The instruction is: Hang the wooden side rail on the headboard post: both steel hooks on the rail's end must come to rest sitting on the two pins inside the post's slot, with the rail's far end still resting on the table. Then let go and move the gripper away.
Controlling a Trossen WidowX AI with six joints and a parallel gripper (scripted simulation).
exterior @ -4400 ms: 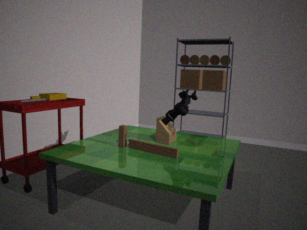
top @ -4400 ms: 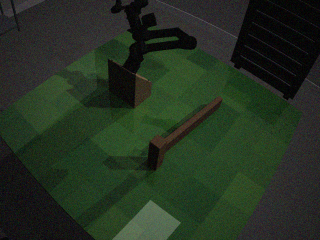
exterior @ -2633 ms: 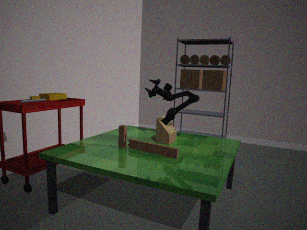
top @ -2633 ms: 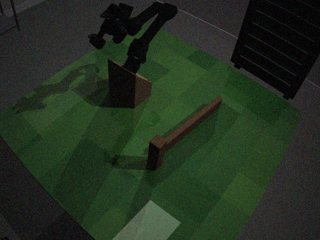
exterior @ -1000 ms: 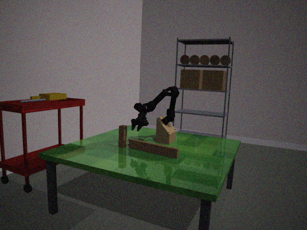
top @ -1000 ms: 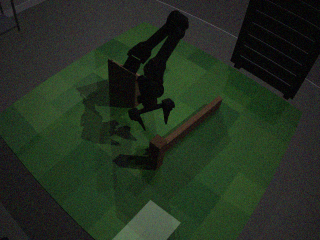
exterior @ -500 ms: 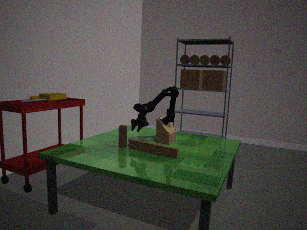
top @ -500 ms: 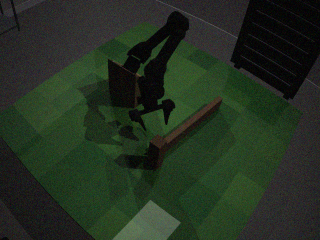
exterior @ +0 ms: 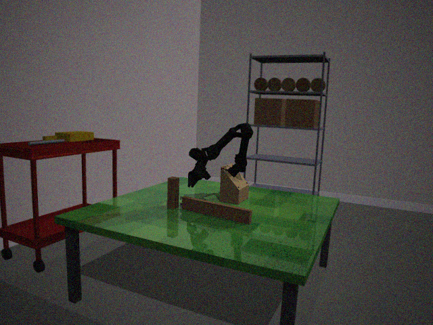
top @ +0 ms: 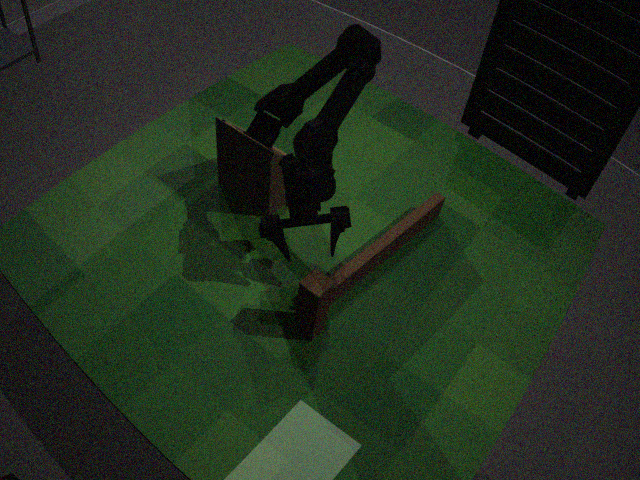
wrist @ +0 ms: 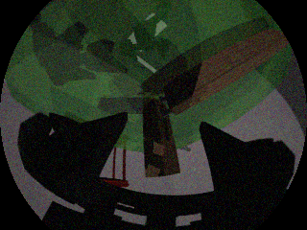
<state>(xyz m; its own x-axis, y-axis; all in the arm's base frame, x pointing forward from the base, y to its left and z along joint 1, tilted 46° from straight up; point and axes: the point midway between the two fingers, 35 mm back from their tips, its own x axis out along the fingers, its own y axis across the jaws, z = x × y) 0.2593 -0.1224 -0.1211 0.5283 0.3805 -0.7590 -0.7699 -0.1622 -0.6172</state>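
Right now my gripper tip is 6 cm short of the headboard post, 8 cm to the left of it and 3 cm above it.
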